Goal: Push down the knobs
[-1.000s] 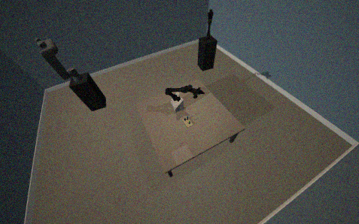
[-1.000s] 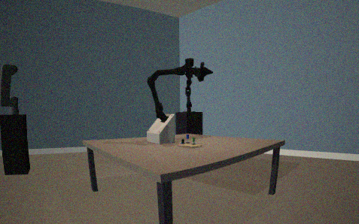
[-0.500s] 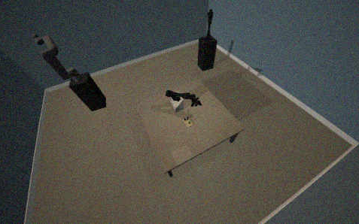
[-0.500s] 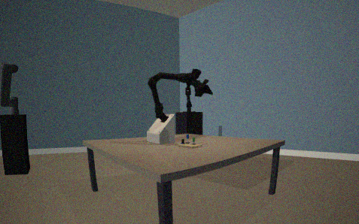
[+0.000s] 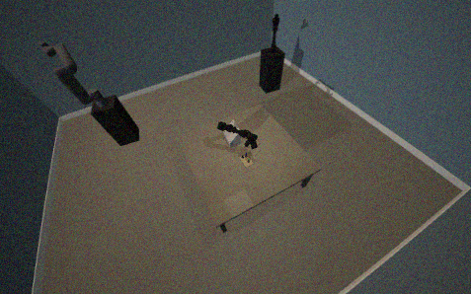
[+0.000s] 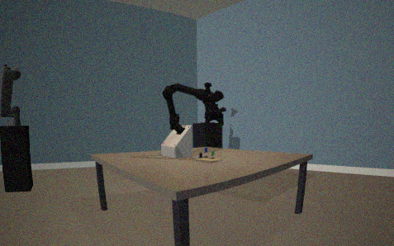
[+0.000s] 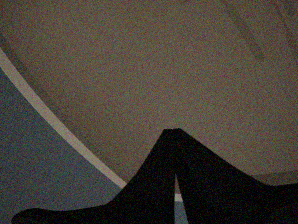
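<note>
My gripper tip is now 17 cm above the blue knob, 9 cm to the left of it and 7 cm past it.
</note>
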